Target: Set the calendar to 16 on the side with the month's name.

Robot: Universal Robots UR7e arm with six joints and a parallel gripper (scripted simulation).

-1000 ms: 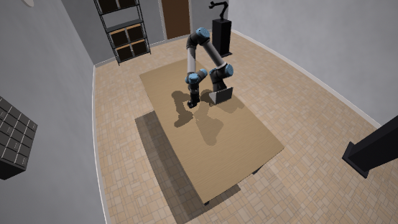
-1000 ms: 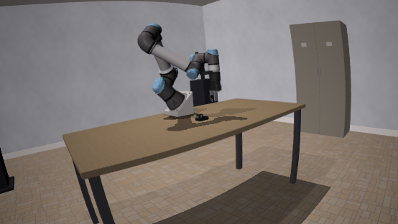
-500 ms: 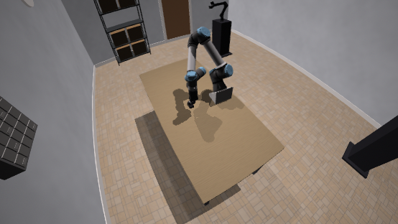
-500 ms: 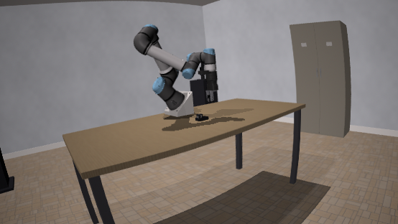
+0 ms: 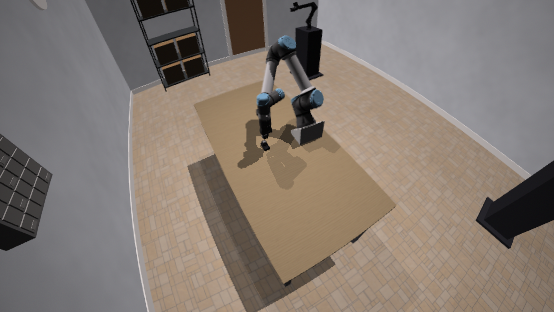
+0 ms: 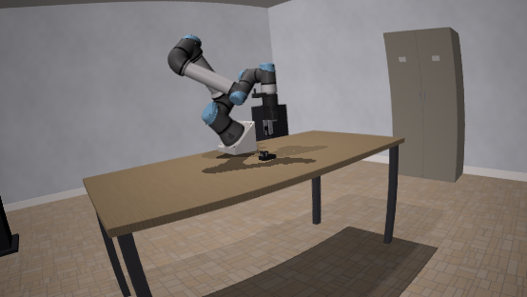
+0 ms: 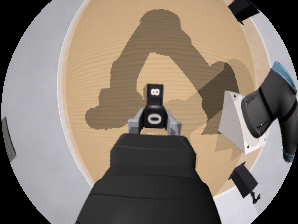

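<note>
Now: hand 2 cm to the left of the dark calendar tray and 13 cm above it. From my hand the other things lie so: black date cube: 1 cm below.
</note>
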